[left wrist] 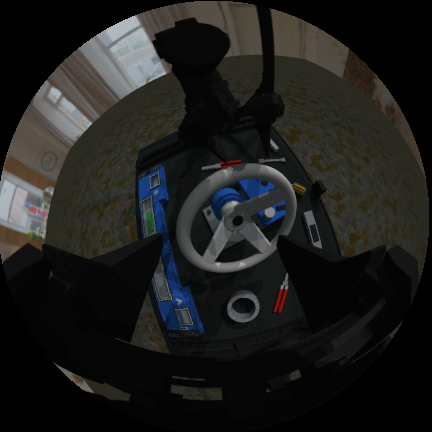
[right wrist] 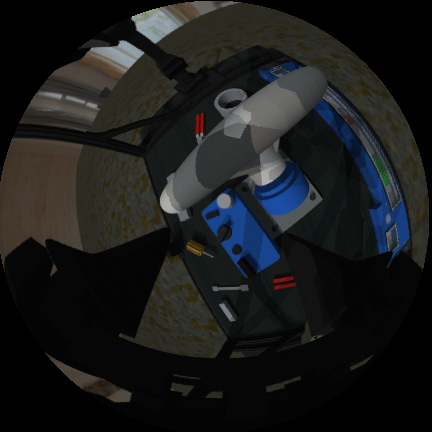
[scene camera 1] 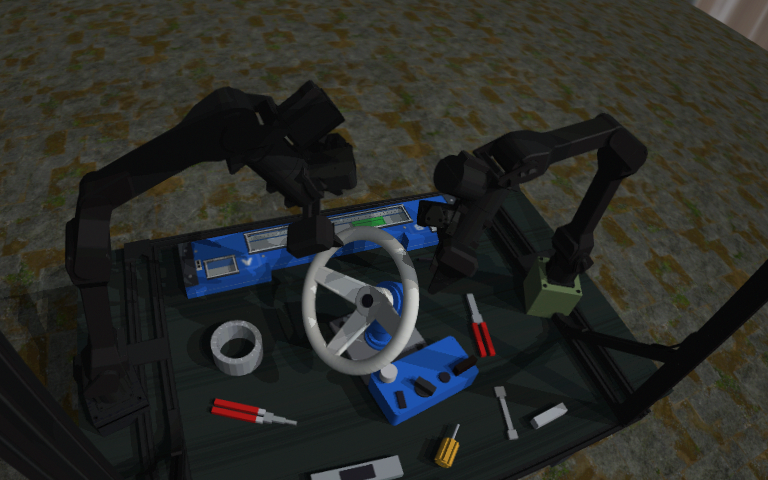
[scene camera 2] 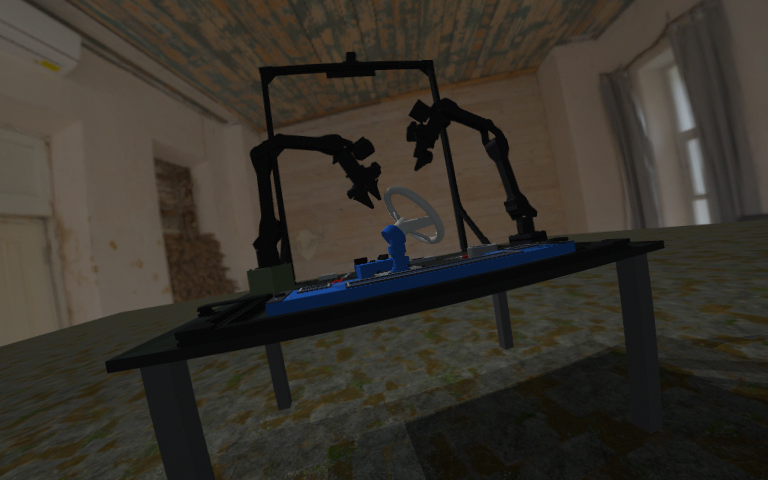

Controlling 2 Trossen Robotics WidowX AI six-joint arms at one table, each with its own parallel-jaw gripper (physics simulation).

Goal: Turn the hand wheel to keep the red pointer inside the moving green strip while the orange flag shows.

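Frame: origin at the left arm's base, x ahead, y left, z up, level; centimetres.
Seen in the pictures: left gripper, fingertip midpoint: (left wrist: pixel 221 240) (scene camera 1: pixel 340 219) (scene camera 2: pixel 414 164); right gripper, fingertip midpoint: (left wrist: pixel 245 158) (right wrist: pixel 228 236) (scene camera 1: pixel 430 282) (scene camera 2: pixel 377 204); left arm's base, origin of the base link: (right wrist: pixel 186 80) (scene camera 1: pixel 111 389) (scene camera 2: pixel 526 233); right arm's base, origin of the base link: (scene camera 1: pixel 559 275) (scene camera 2: pixel 269 267).
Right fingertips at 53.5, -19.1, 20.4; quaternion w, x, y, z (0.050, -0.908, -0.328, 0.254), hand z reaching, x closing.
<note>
Pixels of each thing's middle, then the offset from my right fingertips to it, as dx, dy, dz. "*": a spot on its surface instead.
- blue gauge panel, surface spot: (scene camera 1: pixel 229 282) * -23.4, +34.0, -23.4
- red pointer, surface spot: (right wrist: pixel 348 119) * -0.6, +36.6, -22.1
- blue control box, body centre: (scene camera 1: pixel 425 386) (right wrist: pixel 222 233) -3.1, -9.0, -20.1
- grey ring, body centre: (scene camera 1: pixel 237 347) (right wrist: pixel 232 103) (left wrist: pixel 242 305) (scene camera 2: pixel 482 252) -28.8, +18.3, -23.7
- red-handled pliers, body centre: (scene camera 1: pixel 478 324) (left wrist: pixel 220 165) +19.8, -1.7, -25.6
- red-handled tool, body centre: (scene camera 1: pixel 254 414) (right wrist: pixel 199 132) (left wrist: pixel 282 289) -32.1, +4.6, -25.6
- yellow screwdriver, body centre: (scene camera 1: pixel 450 443) (right wrist: pixel 200 249) (left wrist: pixel 293 186) -4.4, -19.9, -24.5
- grey wrench, body centre: (scene camera 1: pixel 505 412) (right wrist: pixel 229 287) (left wrist: pixel 271 160) +10.2, -21.1, -25.8
The pale grey hand wheel (scene camera 1: pixel 411 294) (scene camera 2: pixel 430 206) (left wrist: pixel 186 227) (right wrist: pixel 220 150) stands tilted on a blue column. The blue gauge panel (scene camera 1: pixel 229 282) (left wrist: pixel 192 320) lies behind it. The green strip (scene camera 1: pixel 368 221) (left wrist: pixel 149 223) (right wrist: pixel 381 170) is towards one end of the long window. The red pointer (right wrist: pixel 348 119) is apart from it; in scene camera 1 it is hidden. No orange flag shows. My left gripper (scene camera 2: pixel 420 165) (left wrist: pixel 221 240) is open and empty above the wheel. My right gripper (scene camera 2: pixel 374 202) (right wrist: pixel 228 236) is open and empty beside the wheel, on the scene camera 1 right.
A blue control box (scene camera 1: pixel 424 380) stands close to the wheel. A grey ring (scene camera 1: pixel 236 365), red-handled pliers (scene camera 1: pixel 483 339), another red-handled tool (scene camera 1: pixel 237 410), a yellow screwdriver (scene camera 1: pixel 447 451) and a grey wrench (scene camera 1: pixel 506 416) lie around. A green block (scene camera 1: pixel 552 300) is under the right arm.
</note>
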